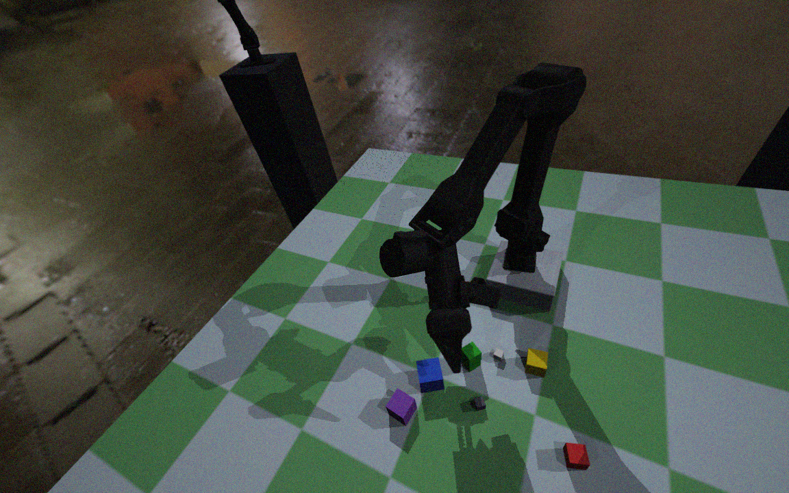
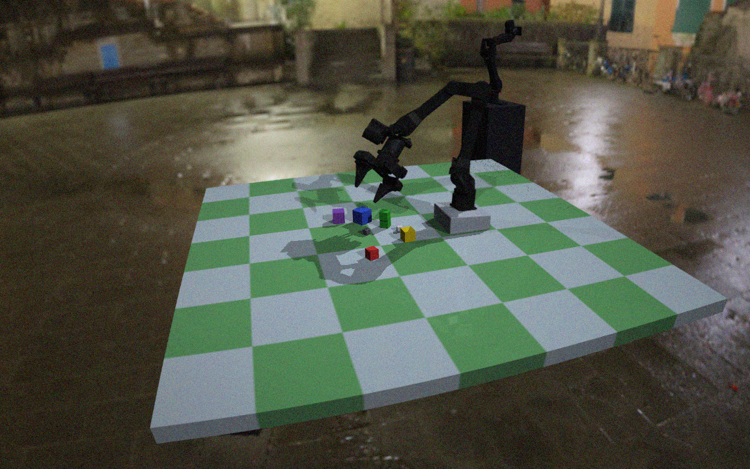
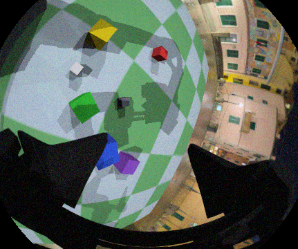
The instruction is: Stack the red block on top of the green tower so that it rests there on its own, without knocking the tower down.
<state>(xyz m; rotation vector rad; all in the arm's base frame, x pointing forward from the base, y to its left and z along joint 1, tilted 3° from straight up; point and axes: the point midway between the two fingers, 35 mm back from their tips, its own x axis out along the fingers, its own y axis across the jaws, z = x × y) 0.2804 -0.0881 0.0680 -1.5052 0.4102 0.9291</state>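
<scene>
Right now the red block is 190 mm to the left of my gripper tip, 100 mm below it and 60 mm ahead of it. Also, from my gripper tip: blue block (90 mm below, 50 mm to the right, 10 mm behind); small dark block (100 mm below, 40 mm to the left, 20 mm ahead); purple block (90 mm to the right, 90 mm below, 60 mm ahead).
</scene>
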